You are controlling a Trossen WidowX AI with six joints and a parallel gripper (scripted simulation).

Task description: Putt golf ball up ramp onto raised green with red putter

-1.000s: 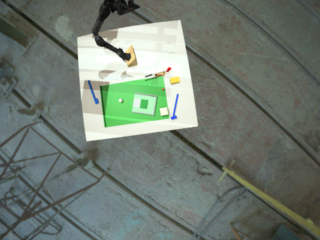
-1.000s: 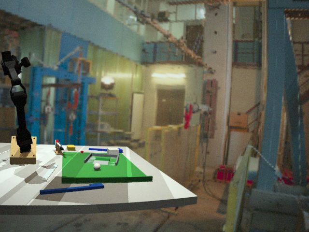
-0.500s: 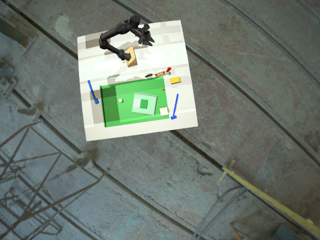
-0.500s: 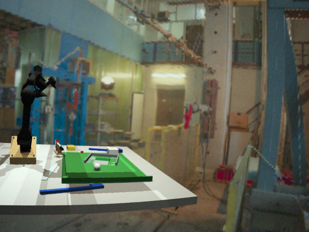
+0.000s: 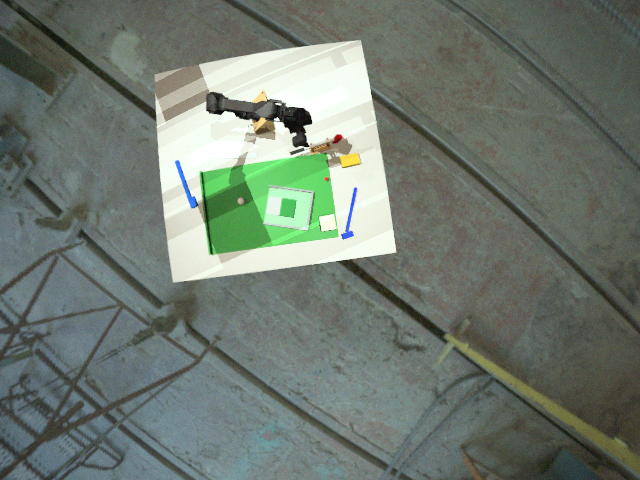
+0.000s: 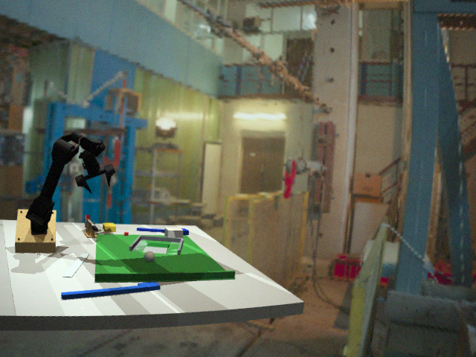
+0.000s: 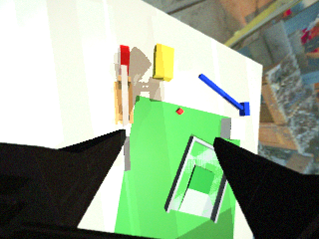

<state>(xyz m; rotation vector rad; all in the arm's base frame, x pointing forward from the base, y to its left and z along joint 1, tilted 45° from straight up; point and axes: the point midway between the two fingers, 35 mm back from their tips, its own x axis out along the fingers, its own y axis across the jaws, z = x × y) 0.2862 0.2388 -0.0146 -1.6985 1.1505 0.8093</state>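
Now: the red putter 18 cm below my gripper tip, 6 cm to the left of it and 3 cm behind it. From my gripper tip the other things lie so: yellow block (23 cm below, 21 cm to the left, 9 cm ahead); then wooden stand (20 cm below, 7 cm to the left, 3 cm behind); then small red marker (23 cm below, 15 cm ahead, 5 cm to the left).
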